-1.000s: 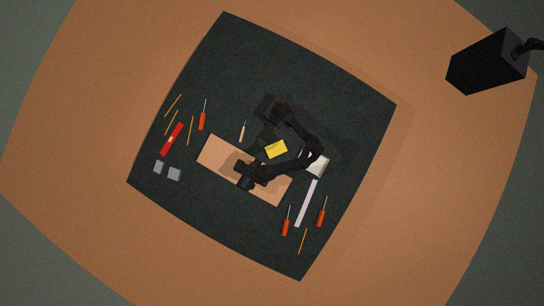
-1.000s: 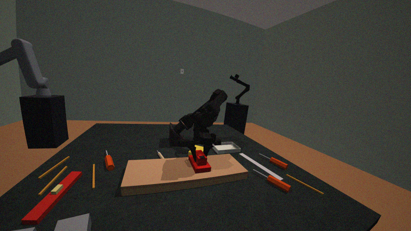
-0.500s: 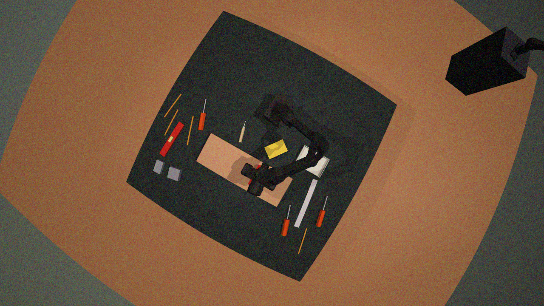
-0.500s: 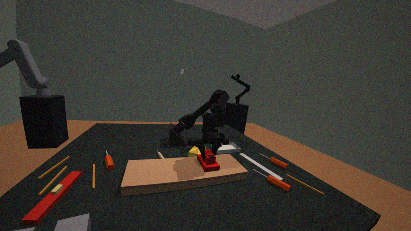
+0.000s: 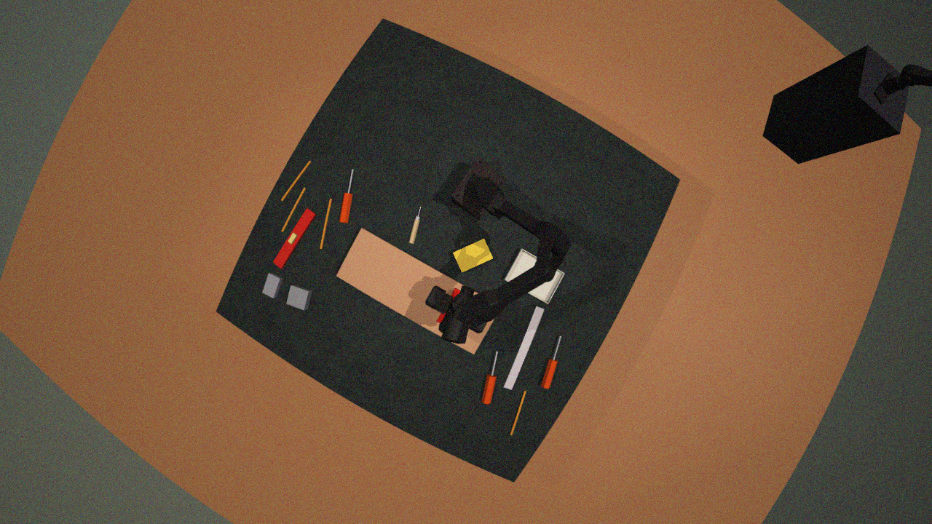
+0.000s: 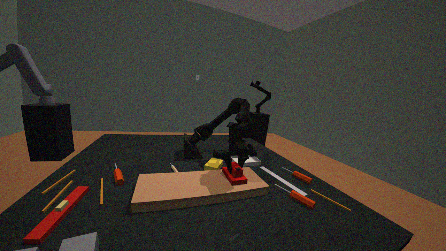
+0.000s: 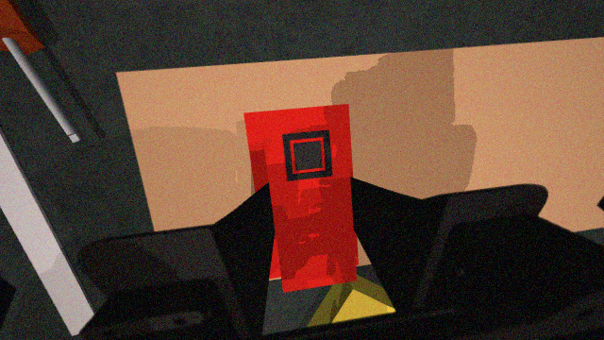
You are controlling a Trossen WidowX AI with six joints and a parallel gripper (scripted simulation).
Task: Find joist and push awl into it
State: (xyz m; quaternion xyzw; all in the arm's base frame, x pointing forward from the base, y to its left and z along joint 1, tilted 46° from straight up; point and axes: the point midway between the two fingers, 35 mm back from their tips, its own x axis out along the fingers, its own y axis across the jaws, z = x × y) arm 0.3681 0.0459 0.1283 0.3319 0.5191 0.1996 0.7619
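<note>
Now: gripper tip 22 cm past the white tray, 18 cm to the right of it and 5 cm above it. Also, from my gripper tip: yellow block (19 cm behind, 5 cm below, 3 cm to the right); then red stud finder (2 cm above, 1 cm ahead); then square indicator light (3 cm above, 2 cm ahead).
</note>
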